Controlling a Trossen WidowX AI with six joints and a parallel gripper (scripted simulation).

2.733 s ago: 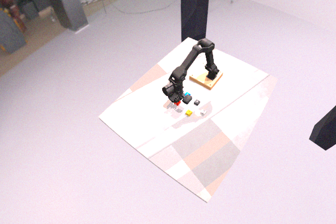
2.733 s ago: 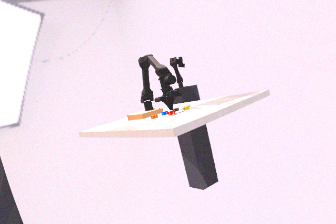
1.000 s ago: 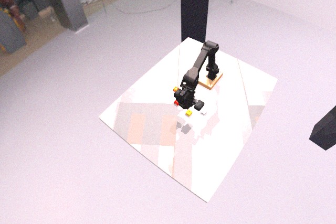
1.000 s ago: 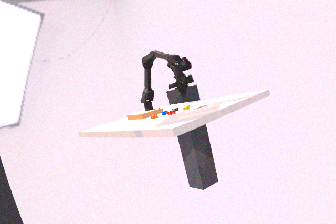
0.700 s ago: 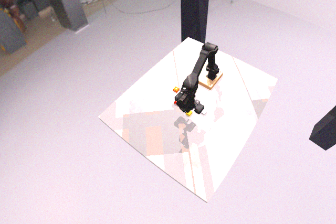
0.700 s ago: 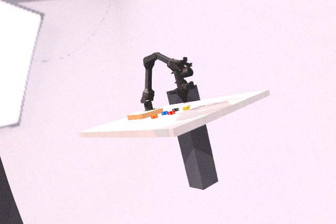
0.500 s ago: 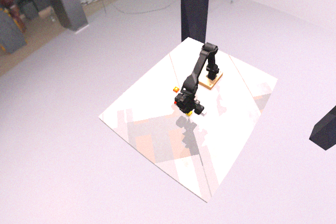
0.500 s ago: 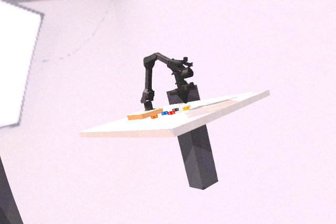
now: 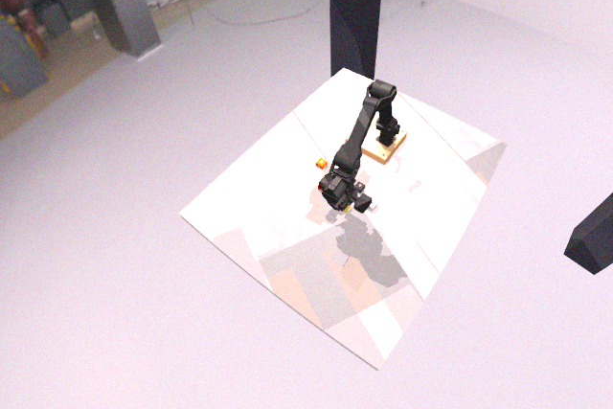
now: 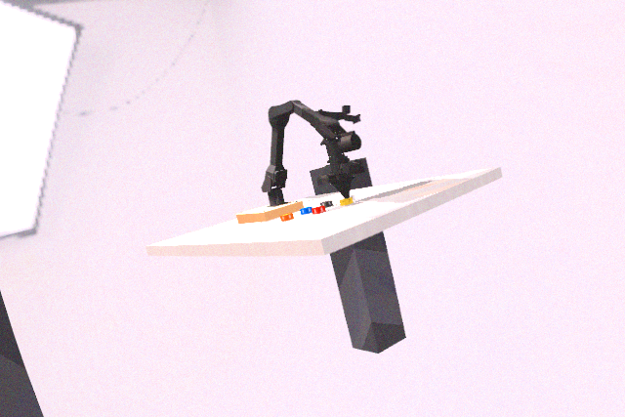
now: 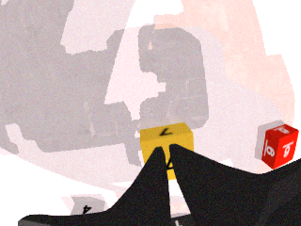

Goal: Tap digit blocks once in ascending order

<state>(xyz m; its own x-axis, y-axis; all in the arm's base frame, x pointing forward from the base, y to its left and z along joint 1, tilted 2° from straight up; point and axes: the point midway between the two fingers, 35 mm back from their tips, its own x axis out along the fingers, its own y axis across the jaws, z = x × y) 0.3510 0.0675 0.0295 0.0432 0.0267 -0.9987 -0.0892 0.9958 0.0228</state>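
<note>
Right now my gripper tip is 1 cm past the yellow block and 1 cm above it. The rest, counted from my gripper tip: dark grey block (11 cm behind, 1 cm to the right, 1 cm below); white block (8 cm behind, 7 cm to the left, 1 cm below); red block (2 cm behind, 12 cm to the right, 1 cm below).
</note>
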